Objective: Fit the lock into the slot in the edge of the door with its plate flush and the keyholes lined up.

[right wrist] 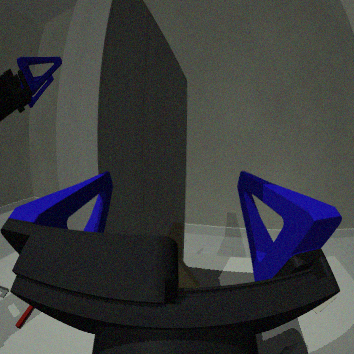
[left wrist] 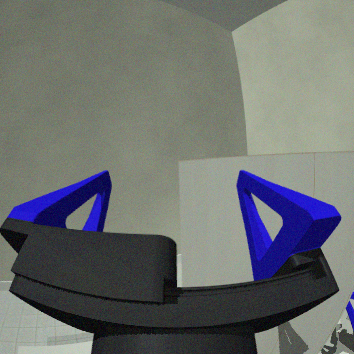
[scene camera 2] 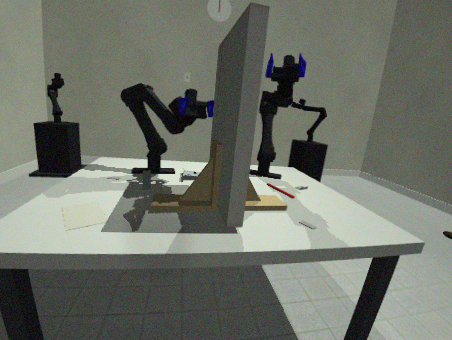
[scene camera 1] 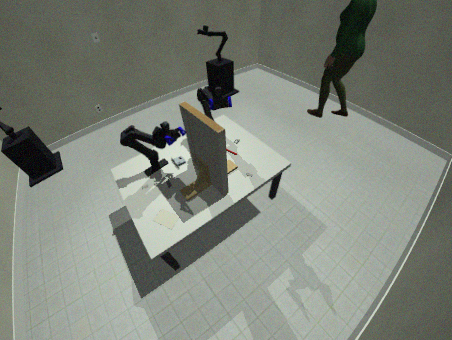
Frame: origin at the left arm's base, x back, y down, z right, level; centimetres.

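Seen in the pictures: left gripper, fingertip midpoint: (right wrist: 56,68) (left wrist: 173,177) (scene camera 2: 285,54) (scene camera 1: 220,102); right gripper, fingertip midpoint: (right wrist: 174,178) (scene camera 2: 202,100) (scene camera 1: 180,135); left arm's base, link origin: (scene camera 2: 262,174); right arm's base, link origin: (scene camera 2: 154,171) (scene camera 1: 156,167).
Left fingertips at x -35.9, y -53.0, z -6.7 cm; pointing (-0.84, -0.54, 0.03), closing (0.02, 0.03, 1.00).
Pixels of each thing's top centre, then the offset from my left fingertips to it.
- lock, top centre: (scene camera 2: 191,172) (scene camera 1: 178,159) dx +7.9, dy +50.4, dz +36.3 cm
- red rod, top centre: (scene camera 2: 279,189) (scene camera 1: 228,150) dx +13.2, dy +52.4, dz -4.7 cm
- cream sheet, top centre: (scene camera 2: 84,213) (scene camera 1: 166,218) dx -42.4, dy +52.9, dz +44.9 cm
- small dark-grey block, top centre: (right wrist: 291,345) (scene camera 2: 146,170) dx -16.4, dy +45.4, dz +43.1 cm
The door (scene camera 1: 207,150) (scene camera 2: 240,110) (left wrist: 215,215) (right wrist: 145,125) stands upright on the table. A small silver-grey part, apparently the lock (scene camera 1: 178,161) (scene camera 2: 191,175), lies on the table near the right arm's base; its plate and keyholes are too small to make out. My right gripper (scene camera 1: 175,134) (scene camera 2: 197,106) (right wrist: 174,178) is open and empty, above the table on the left side of the door in scene camera 2. My left gripper (scene camera 1: 220,102) (scene camera 2: 286,56) (left wrist: 173,177) is open and empty, high on the door's other side. The slot cannot be made out.
Wooden feet (scene camera 1: 196,189) (scene camera 2: 270,202) brace the door. A red rod (scene camera 1: 231,151) (scene camera 2: 280,190) and small grey pieces (scene camera 1: 249,174) (scene camera 2: 307,225) lie to its right. A cream sheet (scene camera 1: 165,219) (scene camera 2: 82,215) lies to its left. A small dark-grey block (scene camera 2: 147,178) stands near the right arm's base.
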